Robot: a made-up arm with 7 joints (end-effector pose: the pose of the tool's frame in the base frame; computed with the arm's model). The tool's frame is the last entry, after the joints.
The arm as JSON. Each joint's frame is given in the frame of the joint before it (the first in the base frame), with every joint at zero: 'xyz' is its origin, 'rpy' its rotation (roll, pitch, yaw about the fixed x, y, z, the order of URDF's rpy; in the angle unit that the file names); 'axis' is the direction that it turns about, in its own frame. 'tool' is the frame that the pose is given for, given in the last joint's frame.
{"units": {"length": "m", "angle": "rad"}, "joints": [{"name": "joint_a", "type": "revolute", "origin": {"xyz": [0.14, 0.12, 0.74], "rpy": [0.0, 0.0, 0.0]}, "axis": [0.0, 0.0, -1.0]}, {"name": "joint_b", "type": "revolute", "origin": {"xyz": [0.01, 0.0, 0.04], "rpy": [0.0, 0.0, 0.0]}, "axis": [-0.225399, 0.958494, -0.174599]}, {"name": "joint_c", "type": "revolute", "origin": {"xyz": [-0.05, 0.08, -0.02], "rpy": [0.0, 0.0, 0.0]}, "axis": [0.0, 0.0, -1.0]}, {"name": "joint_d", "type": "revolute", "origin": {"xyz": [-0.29, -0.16, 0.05], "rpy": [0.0, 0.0, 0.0]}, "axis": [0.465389, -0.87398, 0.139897]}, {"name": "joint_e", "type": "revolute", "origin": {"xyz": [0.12, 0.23, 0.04], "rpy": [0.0, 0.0, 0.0]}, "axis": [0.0, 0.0, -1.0]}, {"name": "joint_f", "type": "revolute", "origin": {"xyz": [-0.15, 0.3, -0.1], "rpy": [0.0, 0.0, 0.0]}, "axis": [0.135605, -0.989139, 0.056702]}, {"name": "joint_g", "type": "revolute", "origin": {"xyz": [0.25, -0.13, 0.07], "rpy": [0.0, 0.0, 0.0]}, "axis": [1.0, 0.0, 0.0]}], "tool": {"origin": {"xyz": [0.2, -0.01, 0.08], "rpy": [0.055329, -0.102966, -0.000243]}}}
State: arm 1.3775 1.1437 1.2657 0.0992 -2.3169 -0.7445 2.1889
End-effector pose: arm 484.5 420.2 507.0 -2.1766 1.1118 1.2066
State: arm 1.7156 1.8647 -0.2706 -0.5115 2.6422 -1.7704 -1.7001
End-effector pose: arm 201.7 611.9 1155.3 -1.9119 -0.5725 1.3887
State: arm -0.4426 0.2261 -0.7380 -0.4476 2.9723 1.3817 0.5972
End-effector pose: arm 105.3 350.8 998.7 -2.5919 -1.0825 1.5953
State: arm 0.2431 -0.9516 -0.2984 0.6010 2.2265 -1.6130 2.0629
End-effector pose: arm 251.9 493.5 667.7 -2.0596 0.3521 0.6680
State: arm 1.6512 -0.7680 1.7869 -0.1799 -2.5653 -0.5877 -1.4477
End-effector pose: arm 777.1 -3.6 778.8 -1.7386 -0.1210 -0.7037
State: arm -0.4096 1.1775 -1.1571 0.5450 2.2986 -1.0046 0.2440
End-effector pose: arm -30.7 -13.7 713.2 -1.3692 0.4951 -2.4265
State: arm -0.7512 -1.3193 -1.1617 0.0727 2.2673 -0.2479 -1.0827
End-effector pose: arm 384.6 79.2 911.9 0.1519 -0.3511 -0.0523
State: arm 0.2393 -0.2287 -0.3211 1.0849 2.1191 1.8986 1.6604
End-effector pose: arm -526.2 191.5 1228.1 2.8439 -0.3356 -2.8761
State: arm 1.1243 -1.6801 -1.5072 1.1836 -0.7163 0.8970 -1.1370
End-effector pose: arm -509.1 -164.7 608.0 -1.8157 0.0439 3.0804
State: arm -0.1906 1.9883 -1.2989 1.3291 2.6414 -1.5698 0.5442
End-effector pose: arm 243.4 429.1 861.2 -0.7807 -0.2021 2.0724
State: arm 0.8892 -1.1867 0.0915 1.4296 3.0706 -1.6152 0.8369
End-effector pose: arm 187.4 445.9 887.7 -2.8816 -0.7239 0.4405
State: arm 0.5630 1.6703 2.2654 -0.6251 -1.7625 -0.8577 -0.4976
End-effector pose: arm -66.7 390.5 250.7 -2.2983 0.6263 2.9728
